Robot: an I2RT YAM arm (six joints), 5 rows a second.
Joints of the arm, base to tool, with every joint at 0 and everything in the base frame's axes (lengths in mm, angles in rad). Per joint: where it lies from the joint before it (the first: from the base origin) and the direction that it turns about. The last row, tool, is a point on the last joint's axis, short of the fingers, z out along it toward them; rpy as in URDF.
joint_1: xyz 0 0 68 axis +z
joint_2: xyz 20 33.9 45.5 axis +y
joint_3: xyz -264 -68.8 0 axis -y
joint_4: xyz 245 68.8 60 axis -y
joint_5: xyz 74 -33.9 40.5 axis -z
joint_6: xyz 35.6 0 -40.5 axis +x
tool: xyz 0 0 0 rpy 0 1.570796 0
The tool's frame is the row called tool.
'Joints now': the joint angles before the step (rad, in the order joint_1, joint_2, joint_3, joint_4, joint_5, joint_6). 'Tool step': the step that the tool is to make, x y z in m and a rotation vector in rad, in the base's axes. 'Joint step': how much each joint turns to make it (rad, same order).
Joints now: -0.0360, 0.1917, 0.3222, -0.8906, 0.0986, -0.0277
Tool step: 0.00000, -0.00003, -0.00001, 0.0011, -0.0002, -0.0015
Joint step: -0.0004, 0.0000, 0.0000, 0.0000, 0.0001, 0.0016
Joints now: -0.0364, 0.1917, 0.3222, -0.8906, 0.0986, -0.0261
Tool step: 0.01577, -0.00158, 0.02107, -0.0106, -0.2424, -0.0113
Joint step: -0.0107, 0.0000, -0.0008, 0.2434, 0.0008, 0.0000
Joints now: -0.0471, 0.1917, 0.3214, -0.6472, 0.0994, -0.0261
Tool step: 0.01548, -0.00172, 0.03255, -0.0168, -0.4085, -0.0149
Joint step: -0.0072, -0.0115, -0.0397, 0.4364, 0.0061, 0.0061
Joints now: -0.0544, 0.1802, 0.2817, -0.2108, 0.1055, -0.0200
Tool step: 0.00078, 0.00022, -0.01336, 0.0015, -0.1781, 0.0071
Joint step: 0.0000, -0.0854, -0.1285, 0.2198, -0.0073, 0.0111
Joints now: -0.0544, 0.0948, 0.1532, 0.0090, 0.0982, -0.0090
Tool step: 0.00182, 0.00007, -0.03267, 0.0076, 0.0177, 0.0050
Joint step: 0.0001, -0.0786, -0.1195, 0.0221, -0.0045, 0.0069
